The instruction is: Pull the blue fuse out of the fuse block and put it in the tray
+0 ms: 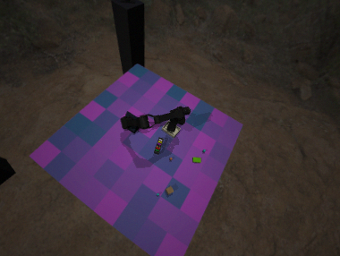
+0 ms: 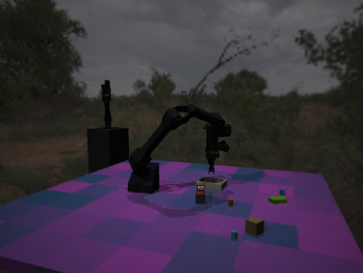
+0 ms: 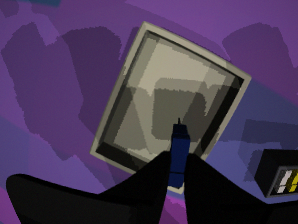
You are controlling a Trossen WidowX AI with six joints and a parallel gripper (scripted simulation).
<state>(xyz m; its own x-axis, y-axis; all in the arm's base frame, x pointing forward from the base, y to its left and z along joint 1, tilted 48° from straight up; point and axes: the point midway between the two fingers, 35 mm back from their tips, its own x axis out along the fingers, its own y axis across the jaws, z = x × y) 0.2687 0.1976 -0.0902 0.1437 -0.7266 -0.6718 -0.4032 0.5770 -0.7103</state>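
The pale tray lies 1 cm to the left of my gripper tip and 9 cm below it. Also, from my gripper tip: small orange piece (16 cm ahead, 20 cm to the right, 8 cm below); tan cube (31 cm ahead, 39 cm to the right, 7 cm below); green block (33 cm ahead, 6 cm to the right, 9 cm below).
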